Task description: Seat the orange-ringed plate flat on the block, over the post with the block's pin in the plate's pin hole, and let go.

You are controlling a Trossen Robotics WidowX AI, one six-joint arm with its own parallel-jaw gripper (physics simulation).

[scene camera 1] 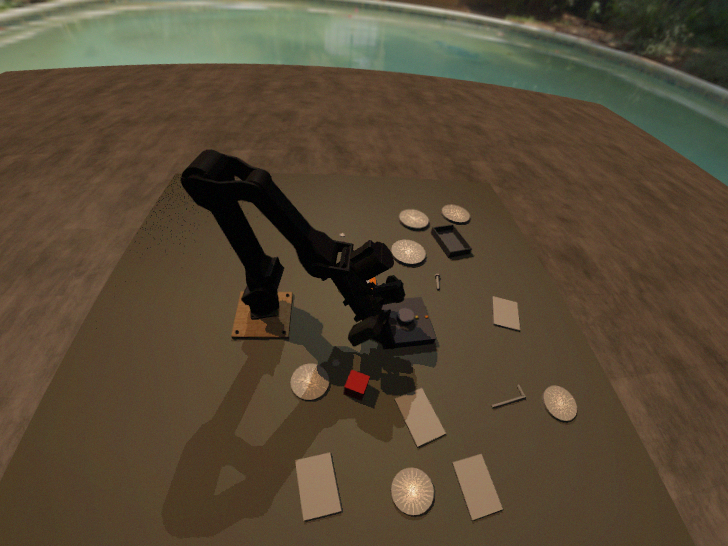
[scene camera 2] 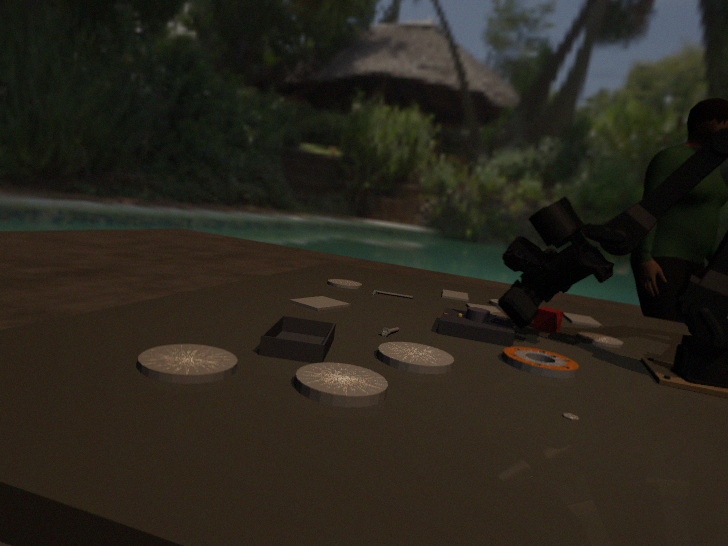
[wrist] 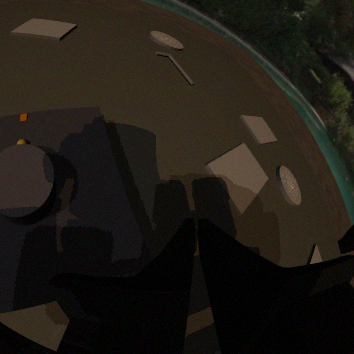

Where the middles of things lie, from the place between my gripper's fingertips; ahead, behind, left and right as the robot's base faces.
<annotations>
Right now the orange-ringed plate [scene camera 2: 535, 361] is 3 cm behind my hand, 23 cm to the left of it and 4 cm below it. Round my hand: dark open tray [scene camera 2: 291, 338] (31 cm ahead, 34 cm to the left, 3 cm below); round post [wrist: 35, 190] (6 cm ahead, 8 cm to the left, 2 cm below); dark block [scene camera 2: 499, 331] (6 cm ahead, 8 cm to the left, 4 cm below).
</annotations>
